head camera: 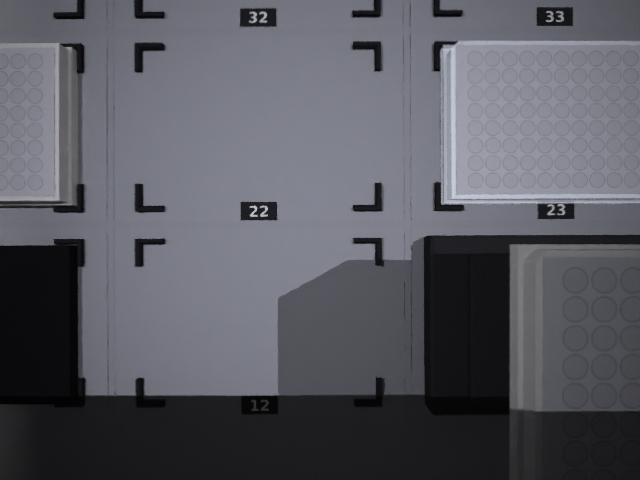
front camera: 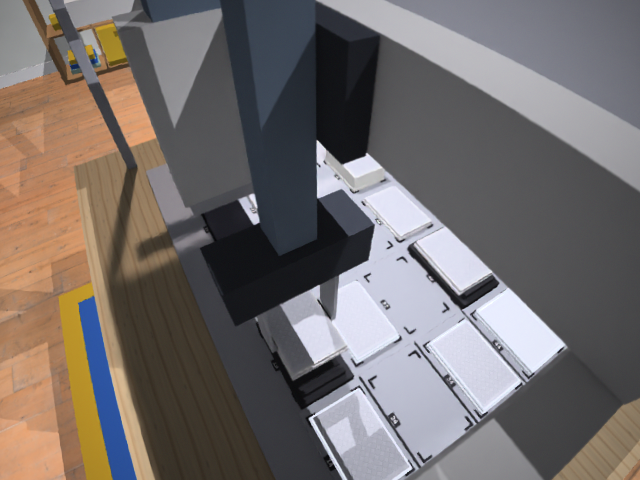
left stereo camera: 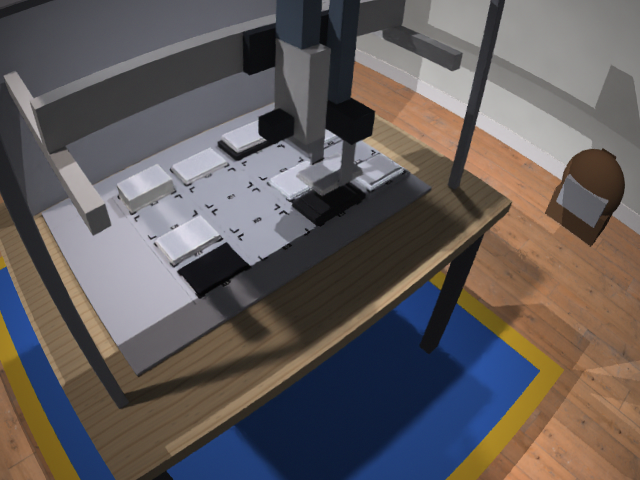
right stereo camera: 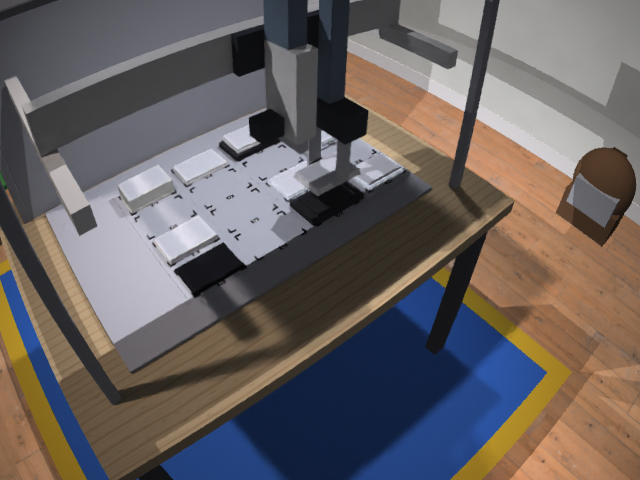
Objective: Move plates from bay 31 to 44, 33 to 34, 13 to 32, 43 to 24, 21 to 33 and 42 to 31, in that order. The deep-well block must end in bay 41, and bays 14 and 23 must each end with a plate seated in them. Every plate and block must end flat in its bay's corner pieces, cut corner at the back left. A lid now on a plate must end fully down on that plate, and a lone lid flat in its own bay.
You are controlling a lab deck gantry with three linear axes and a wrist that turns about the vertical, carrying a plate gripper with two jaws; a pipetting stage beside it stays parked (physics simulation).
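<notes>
My gripper is shut on a white plate, held level above the black nest at bay 13. One jaw is hidden in the front view. Bay 32 has no plate in the left stereo view. Other plates sit at bays 23, 34, 44, 43, 42 and 21. The deep-well block is at bay 41.
A plate is in bay 14, beside the held plate. A flat black piece lies at bay 11. The grey pipetting stage stands close behind the gripper. Bay 24 holds no plate.
</notes>
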